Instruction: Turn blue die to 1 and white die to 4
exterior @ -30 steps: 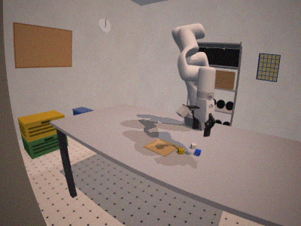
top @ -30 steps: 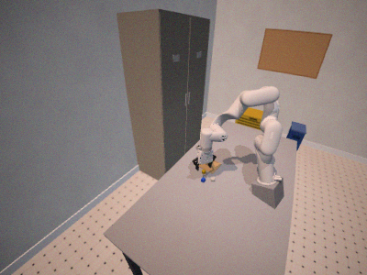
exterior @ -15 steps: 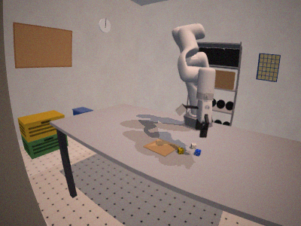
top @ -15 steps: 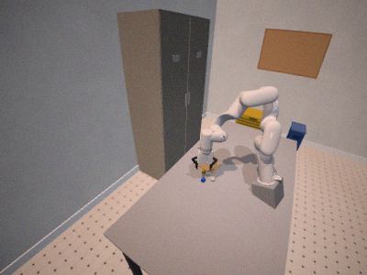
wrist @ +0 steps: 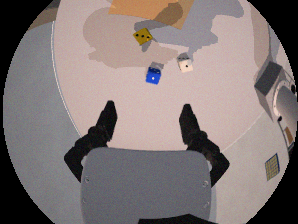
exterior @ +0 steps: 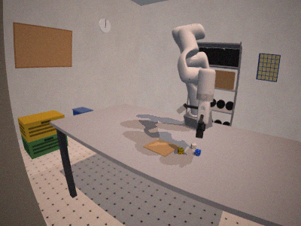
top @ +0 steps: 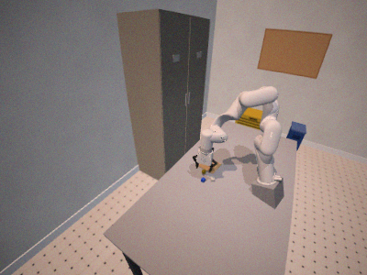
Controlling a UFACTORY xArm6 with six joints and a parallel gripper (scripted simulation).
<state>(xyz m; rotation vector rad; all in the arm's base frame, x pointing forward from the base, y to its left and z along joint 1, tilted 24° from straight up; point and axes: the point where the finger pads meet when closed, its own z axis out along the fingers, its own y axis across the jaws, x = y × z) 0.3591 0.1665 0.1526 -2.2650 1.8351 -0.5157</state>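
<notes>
My gripper is now 10 mm past the blue die and 110 mm above it. The rest, counted from my hand: yellow die (30 mm ahead, 80 mm to the right, 110 mm below); tan mat (30 mm ahead, 180 mm to the right, 120 mm below); white die (60 mm behind, 40 mm to the right, 110 mm below).
</notes>
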